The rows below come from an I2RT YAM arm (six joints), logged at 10 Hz.
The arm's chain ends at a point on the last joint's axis. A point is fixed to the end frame.
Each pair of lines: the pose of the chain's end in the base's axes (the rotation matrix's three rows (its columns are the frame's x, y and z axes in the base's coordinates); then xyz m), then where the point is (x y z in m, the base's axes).
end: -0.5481 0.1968 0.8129; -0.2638 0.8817 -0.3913; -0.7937 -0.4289 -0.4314; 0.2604 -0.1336 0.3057
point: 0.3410 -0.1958 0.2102
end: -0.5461 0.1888 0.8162; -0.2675 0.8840 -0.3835; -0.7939 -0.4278 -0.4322; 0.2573 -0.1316 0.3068
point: 0.3384 -0.1929 0.2112
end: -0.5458 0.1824 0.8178; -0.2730 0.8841 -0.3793; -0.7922 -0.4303 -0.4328; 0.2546 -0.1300 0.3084
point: 0.3359 -0.1910 0.2128
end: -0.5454 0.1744 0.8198; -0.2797 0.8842 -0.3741; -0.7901 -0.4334 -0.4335; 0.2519 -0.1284 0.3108
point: 0.3335 -0.1891 0.2152
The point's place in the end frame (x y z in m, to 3 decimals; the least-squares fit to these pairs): 0.048 0.002 0.131
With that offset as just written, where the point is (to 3 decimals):
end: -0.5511 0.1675 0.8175; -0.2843 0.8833 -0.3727; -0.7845 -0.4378 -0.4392; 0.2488 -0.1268 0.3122
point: 0.330 -0.188 0.216
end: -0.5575 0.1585 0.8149; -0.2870 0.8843 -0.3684; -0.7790 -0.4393 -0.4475; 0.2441 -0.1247 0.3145
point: 0.324 -0.185 0.218
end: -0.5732 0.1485 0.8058; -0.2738 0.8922 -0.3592; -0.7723 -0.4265 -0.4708; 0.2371 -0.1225 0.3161
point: 0.315 -0.181 0.217
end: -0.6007 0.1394 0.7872; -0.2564 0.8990 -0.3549; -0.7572 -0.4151 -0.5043; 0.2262 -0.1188 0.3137
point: 0.301 -0.176 0.210
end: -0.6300 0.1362 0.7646; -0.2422 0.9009 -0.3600; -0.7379 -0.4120 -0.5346; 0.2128 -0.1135 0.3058
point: 0.283 -0.170 0.200
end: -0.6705 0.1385 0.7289; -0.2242 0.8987 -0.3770; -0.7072 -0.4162 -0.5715; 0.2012 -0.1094 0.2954
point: 0.265 -0.168 0.186
